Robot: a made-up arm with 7 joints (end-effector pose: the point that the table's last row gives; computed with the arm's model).
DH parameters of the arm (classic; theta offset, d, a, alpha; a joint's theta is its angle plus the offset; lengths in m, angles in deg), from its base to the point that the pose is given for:
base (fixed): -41.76 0 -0.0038 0
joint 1: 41.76 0.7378 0.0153 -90
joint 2: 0 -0.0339 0.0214 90
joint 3: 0 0.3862 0.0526 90
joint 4: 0 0.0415 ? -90
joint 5: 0 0.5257 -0.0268 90
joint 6: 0 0.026 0.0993 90
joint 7: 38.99 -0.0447 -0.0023 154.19
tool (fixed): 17.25 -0.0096 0 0
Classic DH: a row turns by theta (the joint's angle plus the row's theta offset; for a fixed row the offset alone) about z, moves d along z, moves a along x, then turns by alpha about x.
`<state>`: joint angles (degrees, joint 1 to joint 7).
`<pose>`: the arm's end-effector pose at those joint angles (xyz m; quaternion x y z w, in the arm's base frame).
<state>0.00 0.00 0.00 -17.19 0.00 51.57 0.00</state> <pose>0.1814 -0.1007 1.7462 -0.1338 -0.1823 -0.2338 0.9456</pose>
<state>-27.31 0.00 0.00 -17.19 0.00 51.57 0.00</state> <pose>0.1135 -0.1737 1.7462 -0.1731 -0.1456 -0.4504 0.8637</pose>
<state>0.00 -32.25 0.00 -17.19 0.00 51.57 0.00</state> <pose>-0.3827 -0.1007 1.6808 -0.0636 -0.4378 -0.2618 0.8578</pose>
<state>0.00 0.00 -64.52 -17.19 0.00 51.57 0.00</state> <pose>0.0348 -0.1944 1.7462 -0.2105 -0.0828 -0.7025 0.6748</pose>
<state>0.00 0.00 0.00 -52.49 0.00 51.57 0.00</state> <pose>0.5235 -0.1007 1.5769 -0.1984 0.1129 -0.1822 0.9564</pose>
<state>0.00 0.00 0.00 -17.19 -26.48 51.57 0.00</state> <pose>0.1692 -0.0995 1.7500 -0.2342 -0.1640 -0.4222 0.8602</pose>
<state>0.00 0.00 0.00 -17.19 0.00 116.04 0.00</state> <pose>0.0732 -0.1007 1.7510 0.0115 -0.6586 -0.2692 0.7026</pose>
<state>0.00 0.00 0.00 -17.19 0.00 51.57 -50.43</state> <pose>0.1839 -0.1034 1.7479 -0.2845 -0.2683 0.1648 0.9055</pose>
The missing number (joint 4, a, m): -0.0971
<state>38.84 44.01 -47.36 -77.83 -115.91 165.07 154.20</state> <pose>0.7991 0.1672 0.8172 -0.0823 -0.5519 -0.4101 0.7214</pose>
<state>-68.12 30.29 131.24 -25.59 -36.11 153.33 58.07</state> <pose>0.1902 -0.4130 1.5942 0.7181 -0.4017 -0.3137 0.4739</pose>
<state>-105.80 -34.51 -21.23 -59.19 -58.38 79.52 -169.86</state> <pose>-0.2233 0.1070 1.7096 -0.2033 0.5478 -0.0482 0.8101</pose>
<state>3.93 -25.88 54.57 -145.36 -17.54 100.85 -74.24</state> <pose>0.3347 0.4175 0.8886 -0.4688 0.1128 0.7658 0.4256</pose>
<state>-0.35 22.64 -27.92 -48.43 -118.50 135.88 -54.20</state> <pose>0.7328 -0.1679 1.3171 -0.9565 0.1680 0.2032 0.1247</pose>
